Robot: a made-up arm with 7 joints. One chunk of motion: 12 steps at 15 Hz.
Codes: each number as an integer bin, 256 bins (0 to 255) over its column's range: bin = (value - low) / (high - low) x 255, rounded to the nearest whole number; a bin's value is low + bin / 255 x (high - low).
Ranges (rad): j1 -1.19..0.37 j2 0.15..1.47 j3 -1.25..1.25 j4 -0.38..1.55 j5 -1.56..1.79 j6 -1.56..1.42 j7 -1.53..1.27
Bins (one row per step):
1: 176 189 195 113 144 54 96
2: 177 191 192 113 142 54 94
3: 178 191 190 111 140 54 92
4: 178 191 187 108 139 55 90
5: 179 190 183 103 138 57 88
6: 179 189 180 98 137 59 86
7: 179 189 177 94 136 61 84
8: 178 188 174 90 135 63 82
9: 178 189 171 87 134 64 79
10: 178 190 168 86 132 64 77
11: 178 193 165 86 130 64 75
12: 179 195 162 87 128 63 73
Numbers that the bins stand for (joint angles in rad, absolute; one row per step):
1: -0.1133 1.1284 0.6618 0.4753 0.3318 -0.9289 -0.4759
2: -0.1072 1.1387 0.6324 0.4753 0.3055 -0.9289 -0.4978
3: -0.1011 1.1387 0.6127 0.4601 0.2792 -0.9289 -0.5198
4: -0.1011 1.1387 0.5833 0.4374 0.2661 -0.9173 -0.5418
5: -0.0949 1.1335 0.5441 0.3996 0.2529 -0.8939 -0.5637
6: -0.0949 1.1284 0.5147 0.3617 0.2398 -0.8705 -0.5857
7: -0.0949 1.1284 0.4853 0.3315 0.2267 -0.8471 -0.6076
8: -0.1011 1.1232 0.4559 0.3012 0.2135 -0.8238 -0.6296
9: -0.1011 1.1284 0.4265 0.2785 0.2004 -0.8121 -0.6625
10: -0.1011 1.1335 0.3971 0.2709 0.1741 -0.8121 -0.6845
11: -0.1011 1.1491 0.3676 0.2709 0.1478 -0.8121 -0.7065
12: -0.0949 1.1594 0.3382 0.2785 0.1216 -0.8238 -0.7284

